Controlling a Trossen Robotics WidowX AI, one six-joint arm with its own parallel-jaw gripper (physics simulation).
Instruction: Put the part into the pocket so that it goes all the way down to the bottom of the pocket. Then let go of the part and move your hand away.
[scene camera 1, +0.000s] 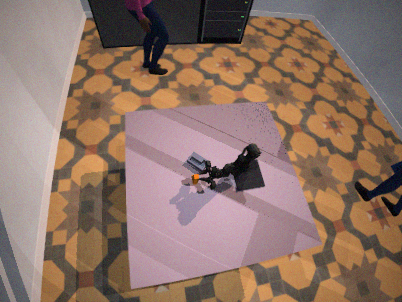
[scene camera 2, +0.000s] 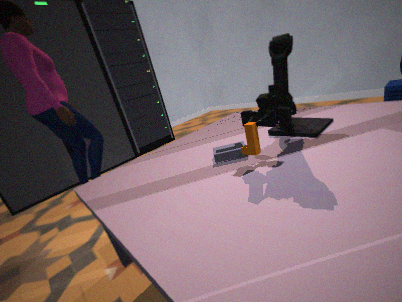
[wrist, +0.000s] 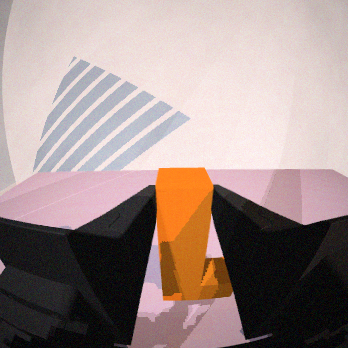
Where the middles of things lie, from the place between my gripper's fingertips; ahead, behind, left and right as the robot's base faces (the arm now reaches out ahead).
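There is the orange L-shaped block (wrist: 183, 194), and I see that my gripper is 50 mm above it, 10 mm short of it and 20 mm to the left of it.
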